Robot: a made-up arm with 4 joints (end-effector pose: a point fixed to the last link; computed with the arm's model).
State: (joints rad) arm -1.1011 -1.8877 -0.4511 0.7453
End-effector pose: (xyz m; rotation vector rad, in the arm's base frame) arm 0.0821 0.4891 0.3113 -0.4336 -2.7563 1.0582
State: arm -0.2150 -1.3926 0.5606 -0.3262
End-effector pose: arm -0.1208 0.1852 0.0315 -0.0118 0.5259 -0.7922
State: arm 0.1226 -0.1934 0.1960 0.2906
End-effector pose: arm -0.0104 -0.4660 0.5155 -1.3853 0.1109 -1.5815
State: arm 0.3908 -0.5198 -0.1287 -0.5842
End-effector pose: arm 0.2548 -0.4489 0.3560 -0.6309 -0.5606 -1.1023
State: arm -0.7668 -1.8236 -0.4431 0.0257
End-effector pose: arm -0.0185 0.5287 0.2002 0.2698 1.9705 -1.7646
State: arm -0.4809 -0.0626 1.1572 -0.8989
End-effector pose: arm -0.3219 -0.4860 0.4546 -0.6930 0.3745 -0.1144
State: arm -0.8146 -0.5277 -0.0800 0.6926
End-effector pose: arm -0.3844 -0.0954 0.3652 -1.3706 1.8583 -1.9838
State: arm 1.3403 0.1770 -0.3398 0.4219
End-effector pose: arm 0.3096 -0.1881 1.0588 -0.2145 -1.1667 -1.7920
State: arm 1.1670 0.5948 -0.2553 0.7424
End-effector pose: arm 0.1068 -0.1961 1.1439 -0.2168 -1.1744 -2.3049
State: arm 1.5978 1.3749 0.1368 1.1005
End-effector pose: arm -0.3418 -0.0669 1.1226 -0.6237 1.5797 2.6024
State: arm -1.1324 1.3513 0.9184 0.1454
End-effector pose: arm 0.0530 -0.3243 1.2566 -2.8834 0.9430 0.0671
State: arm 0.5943 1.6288 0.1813 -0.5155
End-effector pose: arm -0.2803 0.1118 1.4409 2.1465 1.9932 0.8493
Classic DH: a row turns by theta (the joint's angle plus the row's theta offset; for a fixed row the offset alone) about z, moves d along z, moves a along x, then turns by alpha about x. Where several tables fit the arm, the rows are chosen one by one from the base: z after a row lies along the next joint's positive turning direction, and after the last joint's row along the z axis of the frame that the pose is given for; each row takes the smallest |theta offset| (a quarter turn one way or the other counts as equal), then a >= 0, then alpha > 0; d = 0 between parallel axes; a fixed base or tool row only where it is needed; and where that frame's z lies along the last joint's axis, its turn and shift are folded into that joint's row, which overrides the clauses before.
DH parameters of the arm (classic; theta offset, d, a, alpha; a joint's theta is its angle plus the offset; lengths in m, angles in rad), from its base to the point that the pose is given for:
base (fixed): -0.4438 0.7562 -0.0662 0.6863
joint 1: -1.2183 -0.0763 -0.072 1.2952
joint 2: -1.4575 -0.1062 -0.288 1.7482
joint 3: 1.4692 -0.5278 -0.1287 2.0854
joint 4: 0.6432 0.0666 0.0618 -1.9202
tool (fixed): 2.0788 -0.1549 0 0

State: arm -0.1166 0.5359 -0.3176 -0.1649
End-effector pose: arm -0.0602 -0.5445 0.9699 -1.6735 -0.7834 -1.7789
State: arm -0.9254 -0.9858 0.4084 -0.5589
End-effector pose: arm -0.4176 0.1511 0.1335 -0.2297 0.8334 -1.3576
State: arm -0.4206 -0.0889 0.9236 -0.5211
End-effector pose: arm -0.2981 -0.5030 0.4877 -1.0840 0.3839 -0.4492
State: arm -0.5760 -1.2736 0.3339 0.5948
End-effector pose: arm -0.2312 0.2106 0.2052 -0.6122 1.6866 -1.2054
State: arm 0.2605 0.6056 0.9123 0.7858
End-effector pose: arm -0.0925 -0.3668 1.0225 -2.4921 -0.2926 -1.6150
